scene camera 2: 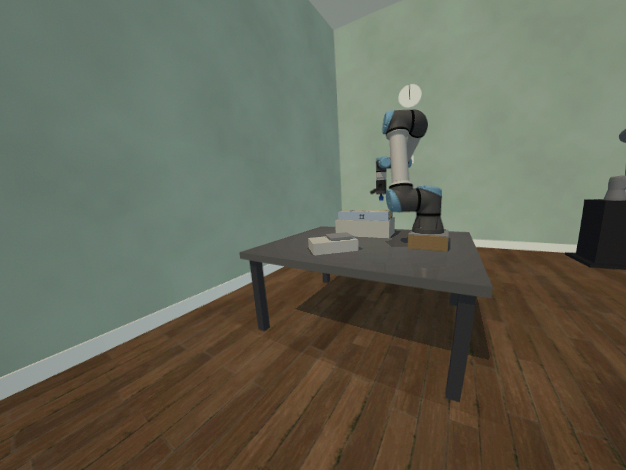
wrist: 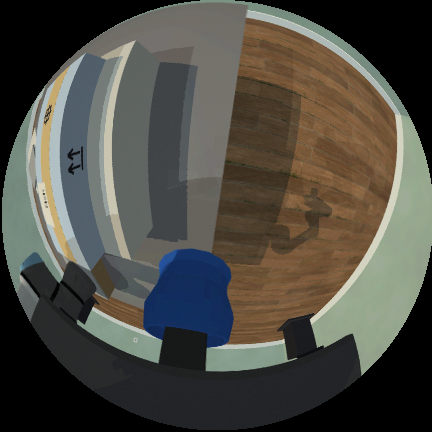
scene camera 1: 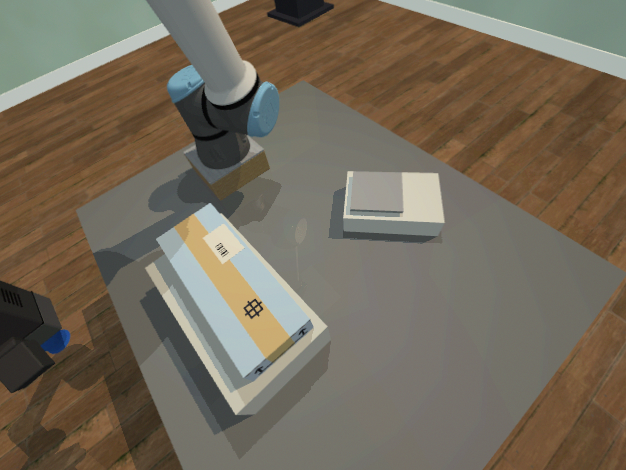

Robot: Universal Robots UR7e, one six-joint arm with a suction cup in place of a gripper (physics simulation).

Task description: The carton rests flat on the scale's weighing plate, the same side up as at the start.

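Seen in the pictures: hand, its tool point: (scene camera 2: 381,200) (wrist: 193,276) (scene camera 1: 58,341); arm's base, origin of its link: (scene camera 2: 427,231) (wrist: 81,276) (scene camera 1: 225,150).
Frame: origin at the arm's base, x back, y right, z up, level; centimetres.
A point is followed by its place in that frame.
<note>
The light blue carton (scene camera 1: 207,273) {x -36.3, y 25.0, z 8.7 cm} (scene camera 2: 348,216) {x -48.5, y 17.0, z 5.6 cm} (wrist: 75,115) {x -44.6, y 29.9, z 6.1 cm} with a tan tape stripe, a label and arrows on its sides lies flat on a cream, raised base (scene camera 1: 288,371) {x -57.2, y 25.7, z -0.8 cm} (scene camera 2: 365,228) {x -36.5, y 14.9, z -1.8 cm} (wrist: 132,150) {x -37.6, y 35.0, z -2.2 cm}. The scale (scene camera 1: 423,197) {x -51.7, y -23.2, z -1.8 cm} (scene camera 2: 333,245) {x -42.0, y -25.9, z -3.5 cm} is a low cream box with a bare grey weighing plate (scene camera 1: 376,191) {x -42.8, y -16.2, z -0.2 cm} (scene camera 2: 340,236) {x -40.6, y -19.7, z -0.2 cm}. It stands apart from the carton; it does not show in the wrist view. My blue suction cup (scene camera 1: 56,342) (scene camera 2: 381,197) (wrist: 195,260) holds nothing. It hangs higher than the carton, off to its side and apart from it, near the table's left edge in scene camera 1.
The grey table (scene camera 1: 404,313) {x -65.0, y 0.8, z -7.6 cm} (scene camera 2: 404,264) {x -8.3, y -33.3, z -7.6 cm} (wrist: 215,75) {x -51.4, y 46.7, z -7.6 cm} carries everything. The arm's base block (scene camera 1: 237,178) {x -8.1, y 2.9, z -3.8 cm} (scene camera 2: 428,240) {x 0.5, y -8.5, z -2.8 cm} (wrist: 102,277) {x 0.8, y 9.6, z -4.1 cm} stands beyond the carton's label end in scene camera 1. A black pedestal (scene camera 1: 298,10) (scene camera 2: 601,230) stands on the floor away from the table.
</note>
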